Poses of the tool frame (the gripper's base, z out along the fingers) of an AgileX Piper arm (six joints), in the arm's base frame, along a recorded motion.
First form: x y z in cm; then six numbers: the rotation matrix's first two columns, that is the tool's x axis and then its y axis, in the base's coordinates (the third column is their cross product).
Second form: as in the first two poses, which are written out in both.
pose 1, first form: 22.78 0.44 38.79 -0.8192 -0.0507 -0.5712 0.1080 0.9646 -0.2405
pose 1, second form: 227.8 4.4 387.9 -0.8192 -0.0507 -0.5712 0.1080 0.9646 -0.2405
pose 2, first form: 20.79 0.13 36.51 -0.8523 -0.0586 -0.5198 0.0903 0.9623 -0.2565
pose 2, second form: 207.9 1.3 365.1 -0.8523 -0.0586 -0.5198 0.0903 0.9623 -0.2565
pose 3, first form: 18.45 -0.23 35.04 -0.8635 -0.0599 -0.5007 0.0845 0.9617 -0.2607
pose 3, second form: 184.5 -2.3 350.4 -0.8635 -0.0599 -0.5007 0.0845 0.9617 -0.2607
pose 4, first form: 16.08 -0.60 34.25 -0.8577 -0.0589 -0.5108 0.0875 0.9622 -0.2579
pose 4, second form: 160.8 -6.0 342.5 -0.8577 -0.0589 -0.5108 0.0875 0.9622 -0.2579
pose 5, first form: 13.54 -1.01 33.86 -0.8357 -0.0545 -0.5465 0.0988 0.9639 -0.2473
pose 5, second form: 135.4 -10.1 338.6 -0.8357 -0.0545 -0.5465 0.0988 0.9639 -0.2473
